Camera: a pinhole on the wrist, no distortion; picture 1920 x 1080 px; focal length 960.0 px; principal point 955.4 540.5 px. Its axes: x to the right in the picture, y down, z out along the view. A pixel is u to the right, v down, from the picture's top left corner.
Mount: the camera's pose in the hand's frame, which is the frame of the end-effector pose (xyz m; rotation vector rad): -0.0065 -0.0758 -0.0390 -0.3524 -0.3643 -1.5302
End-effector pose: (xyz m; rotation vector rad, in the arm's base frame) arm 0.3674 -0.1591 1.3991 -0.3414 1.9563 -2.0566
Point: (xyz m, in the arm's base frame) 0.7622 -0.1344 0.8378
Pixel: outside the picture
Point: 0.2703 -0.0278 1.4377
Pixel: behind the camera
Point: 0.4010 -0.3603 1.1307
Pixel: 369.2 699.8
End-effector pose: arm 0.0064 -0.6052 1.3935 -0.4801 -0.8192 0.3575
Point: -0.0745 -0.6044 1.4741
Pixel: 1126.8 577.1
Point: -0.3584 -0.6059 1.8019
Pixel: 1664.8 592.0
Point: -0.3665 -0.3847 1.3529
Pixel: 678.1 247.1
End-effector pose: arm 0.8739 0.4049 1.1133 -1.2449 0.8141 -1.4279
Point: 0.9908 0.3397 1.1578
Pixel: 936.1 1043.7
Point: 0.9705 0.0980 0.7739
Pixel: outside the picture
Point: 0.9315 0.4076 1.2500
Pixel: 1850.9 980.4
